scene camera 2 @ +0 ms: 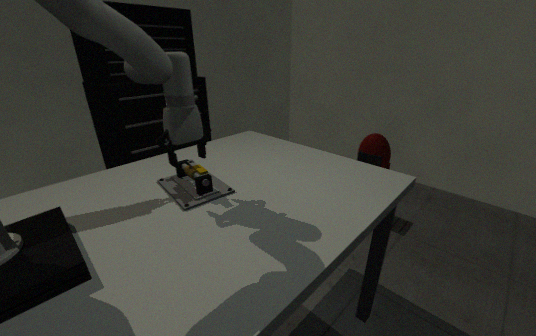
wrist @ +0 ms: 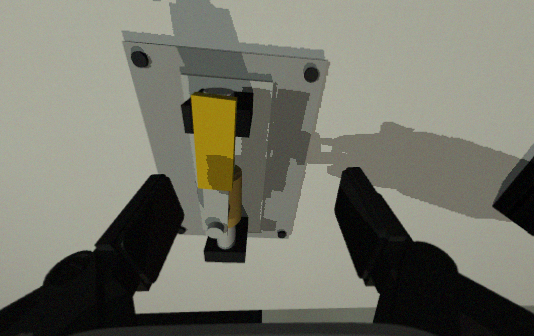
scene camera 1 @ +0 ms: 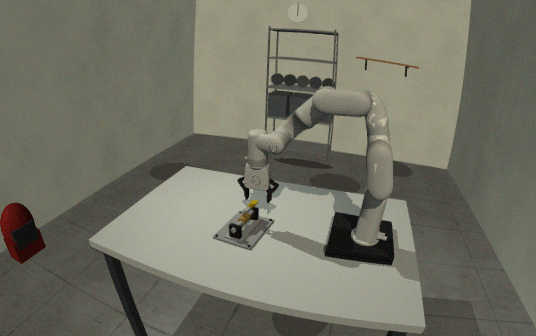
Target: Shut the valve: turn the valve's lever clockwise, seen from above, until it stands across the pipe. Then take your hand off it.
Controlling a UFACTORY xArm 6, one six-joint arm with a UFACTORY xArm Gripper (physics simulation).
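Observation:
The valve's yellow lever (scene camera 1: 253, 204) (scene camera 2: 200, 170) (wrist: 215, 135) lies along the pipe, not across it. Its grey inner end and pivot show in the wrist view above the brass valve body (scene camera 1: 245, 218) (wrist: 236, 202). The pipe is held by black blocks (scene camera 1: 235, 230) (scene camera 2: 204, 185) (wrist: 225, 255) on a grey plate (scene camera 1: 252, 239) (wrist: 167, 135). My gripper (scene camera 1: 258, 199) (scene camera 2: 188, 160) (wrist: 256, 192) is open and empty, pointing down over the valve. In the wrist view its fingers stand apart on either side of the lever, the left one nearer. Contact with the lever does not show.
The plate rests on a white table (scene camera 1: 165, 215) (scene camera 2: 300, 170). The arm's black base (scene camera 1: 340, 240) (scene camera 2: 45, 260) stands on the same table. A red object (scene camera 1: 22, 235) (scene camera 2: 375, 150) is beyond the table's edge. A shelf rack (scene camera 1: 302, 59) stands at the back wall.

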